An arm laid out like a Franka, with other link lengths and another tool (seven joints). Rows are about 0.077 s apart.
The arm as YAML. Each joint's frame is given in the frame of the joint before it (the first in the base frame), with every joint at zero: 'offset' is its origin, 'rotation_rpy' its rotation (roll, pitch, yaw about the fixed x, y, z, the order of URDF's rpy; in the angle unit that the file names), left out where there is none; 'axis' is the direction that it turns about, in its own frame. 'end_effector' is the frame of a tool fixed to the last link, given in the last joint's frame.
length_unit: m
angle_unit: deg
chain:
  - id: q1
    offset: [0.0, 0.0, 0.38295]
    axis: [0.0, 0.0, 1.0]
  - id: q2
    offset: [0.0, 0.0, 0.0]
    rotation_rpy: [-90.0, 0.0, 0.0]
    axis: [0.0, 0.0, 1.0]
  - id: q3
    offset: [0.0, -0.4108, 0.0]
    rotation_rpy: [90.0, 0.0, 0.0]
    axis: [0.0, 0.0, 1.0]
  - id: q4
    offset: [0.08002, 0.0, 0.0]
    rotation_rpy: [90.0, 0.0, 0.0]
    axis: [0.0, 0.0, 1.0]
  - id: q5
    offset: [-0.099, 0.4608, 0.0]
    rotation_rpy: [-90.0, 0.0, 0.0]
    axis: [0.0, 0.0, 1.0]
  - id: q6
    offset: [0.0, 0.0, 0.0]
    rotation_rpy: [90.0, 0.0, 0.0]
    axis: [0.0, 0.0, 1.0]
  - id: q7
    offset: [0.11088, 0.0, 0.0]
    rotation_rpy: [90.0, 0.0, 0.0]
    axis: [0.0, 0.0, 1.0]
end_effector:
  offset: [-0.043, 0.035, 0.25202]
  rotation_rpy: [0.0, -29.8, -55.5]
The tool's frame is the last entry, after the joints.
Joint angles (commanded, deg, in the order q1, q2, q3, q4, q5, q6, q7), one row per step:
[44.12, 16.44, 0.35, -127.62, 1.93, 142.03, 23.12]
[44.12, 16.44, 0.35, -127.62, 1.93, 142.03, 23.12]
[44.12, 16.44, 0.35, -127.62, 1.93, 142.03, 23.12]
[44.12, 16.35, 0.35, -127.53, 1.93, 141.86, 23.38]
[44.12, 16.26, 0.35, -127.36, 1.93, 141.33, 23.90]
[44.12, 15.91, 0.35, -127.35, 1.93, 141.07, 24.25]
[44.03, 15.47, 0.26, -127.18, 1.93, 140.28, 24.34]
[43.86, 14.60, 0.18, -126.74, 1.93, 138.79, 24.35]
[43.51, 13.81, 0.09, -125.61, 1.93, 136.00, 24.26]
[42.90, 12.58, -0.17, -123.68, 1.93, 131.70, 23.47]
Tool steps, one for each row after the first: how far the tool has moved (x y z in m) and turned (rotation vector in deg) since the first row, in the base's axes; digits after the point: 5 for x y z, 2 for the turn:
[0.00000, 0.00000, 0.00000, 0.00, 0.00, 0.00]
[0.00000, 0.00000, 0.00000, 0.00, 0.00, 0.00]
[0.00009, 0.00046, 0.00142, 0.00, -0.01, -0.26]
[-0.00064, 0.00052, 0.00311, -0.20, 0.19, -0.76]
[-0.00086, 0.00081, 0.00659, -0.14, 0.12, -1.11]
[0.00003, -0.00072, 0.01169, -0.28, 0.24, -1.36]
[0.00198, -0.00221, 0.02260, -0.39, 0.38, -1.58]
[0.00543, -0.00487, 0.03679, -0.96, 1.04, -1.87]
[0.01321, -0.01031, 0.06076, -1.67, 1.91, -1.85]

